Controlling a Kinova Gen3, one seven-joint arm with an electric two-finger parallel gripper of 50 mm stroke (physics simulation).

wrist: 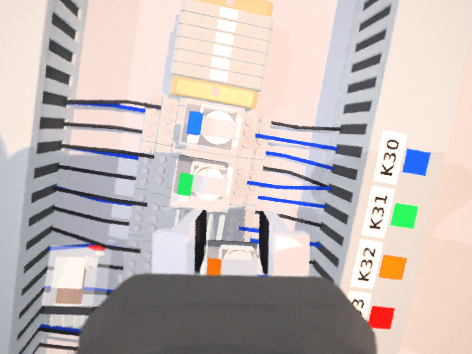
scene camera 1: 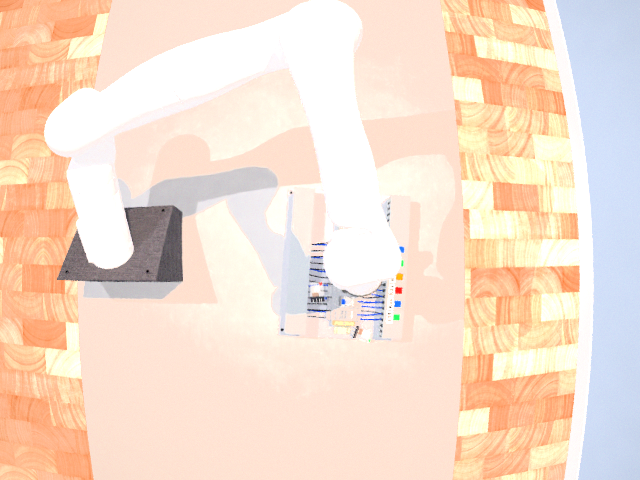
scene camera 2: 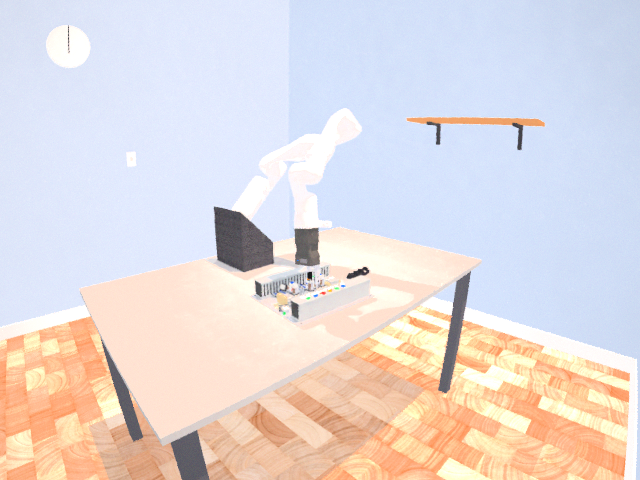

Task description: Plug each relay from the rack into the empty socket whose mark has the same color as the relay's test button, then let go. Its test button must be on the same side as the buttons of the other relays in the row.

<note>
The pictures show: my gripper, a green-button relay and a red-button relay.
My gripper shows as well in the wrist view.
</note>
